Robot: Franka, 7 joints.
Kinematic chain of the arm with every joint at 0, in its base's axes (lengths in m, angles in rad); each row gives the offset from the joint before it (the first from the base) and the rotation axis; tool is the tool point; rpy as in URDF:
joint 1: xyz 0 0 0.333 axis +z
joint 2: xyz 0 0 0 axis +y
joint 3: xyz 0 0 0.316 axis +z
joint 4: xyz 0.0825 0 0 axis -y
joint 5: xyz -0.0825 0 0.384 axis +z
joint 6: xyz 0 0 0 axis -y
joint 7: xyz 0.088 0 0 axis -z
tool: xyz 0 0 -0.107 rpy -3.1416 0 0
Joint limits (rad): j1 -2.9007..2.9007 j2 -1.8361..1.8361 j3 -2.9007..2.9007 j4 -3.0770..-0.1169 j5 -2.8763..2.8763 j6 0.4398..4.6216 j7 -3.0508..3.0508
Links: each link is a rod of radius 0.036 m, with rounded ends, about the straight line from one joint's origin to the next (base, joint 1, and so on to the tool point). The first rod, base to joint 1, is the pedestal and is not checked.
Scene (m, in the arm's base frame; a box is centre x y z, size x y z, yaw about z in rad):
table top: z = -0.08
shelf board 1: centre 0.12 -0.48 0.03 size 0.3 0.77 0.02 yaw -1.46
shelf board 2: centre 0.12 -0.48 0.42 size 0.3 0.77 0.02 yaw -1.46
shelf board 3: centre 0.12 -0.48 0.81 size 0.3 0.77 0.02 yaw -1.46
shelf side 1: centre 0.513 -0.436 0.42 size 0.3 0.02 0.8 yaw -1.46
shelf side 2: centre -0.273 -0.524 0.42 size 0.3 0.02 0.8 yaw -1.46
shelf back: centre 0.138 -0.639 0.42 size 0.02 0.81 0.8 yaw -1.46
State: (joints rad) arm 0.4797 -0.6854 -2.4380 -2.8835 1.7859 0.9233 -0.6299
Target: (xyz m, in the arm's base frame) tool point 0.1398 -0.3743 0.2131
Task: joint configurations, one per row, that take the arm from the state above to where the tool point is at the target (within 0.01 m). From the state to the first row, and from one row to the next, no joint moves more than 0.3 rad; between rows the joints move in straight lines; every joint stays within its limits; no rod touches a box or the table.
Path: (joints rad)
1: 0.7301 -0.8124 -2.3519 -2.6182 1.8898 1.0738 -0.6299

